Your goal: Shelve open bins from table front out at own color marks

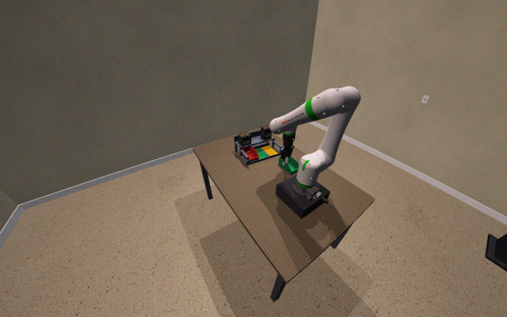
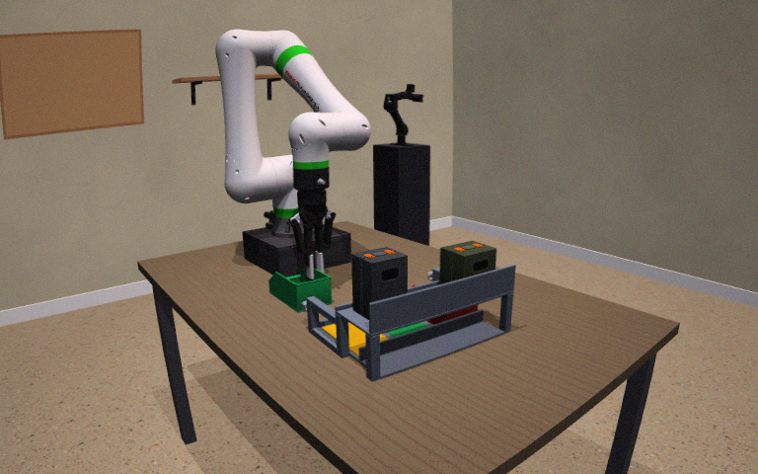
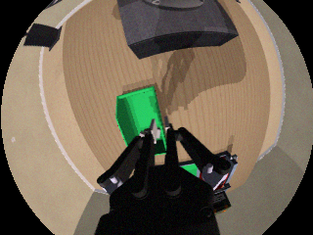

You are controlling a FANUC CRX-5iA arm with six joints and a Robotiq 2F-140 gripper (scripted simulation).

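The green bin is 50 mm to the right of my hand and 50 mm below it. Round my hand: olive box (400 mm ahead, 160 mm to the left, 60 mm above); black box (390 mm ahead, 70 mm to the right, 80 mm above); red bin (310 mm ahead, 170 mm to the left, 40 mm below).
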